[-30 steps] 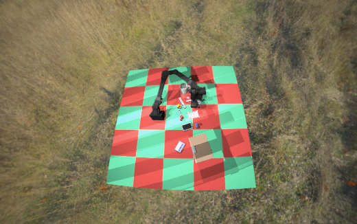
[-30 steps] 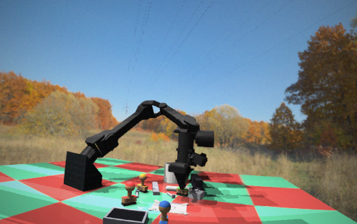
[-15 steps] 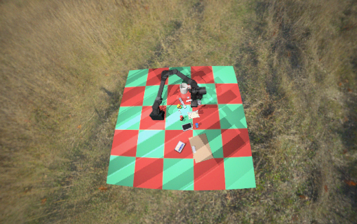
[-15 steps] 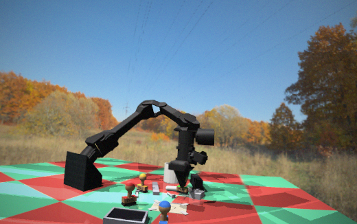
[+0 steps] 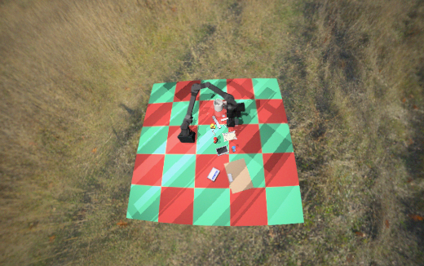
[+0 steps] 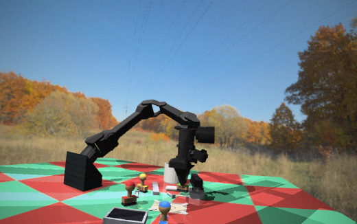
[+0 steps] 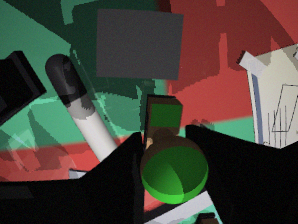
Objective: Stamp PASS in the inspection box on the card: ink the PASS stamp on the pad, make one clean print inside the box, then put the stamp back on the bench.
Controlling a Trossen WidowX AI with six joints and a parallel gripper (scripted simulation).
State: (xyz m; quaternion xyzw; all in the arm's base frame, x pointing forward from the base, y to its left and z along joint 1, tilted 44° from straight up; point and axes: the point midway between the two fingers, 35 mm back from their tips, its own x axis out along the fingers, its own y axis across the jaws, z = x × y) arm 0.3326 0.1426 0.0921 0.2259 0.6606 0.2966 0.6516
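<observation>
Right now the white cylinder is 5 cm to the left of my gripper tip and 3 cm below it. Round my gripper tip: yellow-knobbed stamp (14 cm behind, 5 cm to the right, 2 cm below); card (12 cm to the right, 4 cm below); green-knobbed stamp (right at my gripper tip).
</observation>
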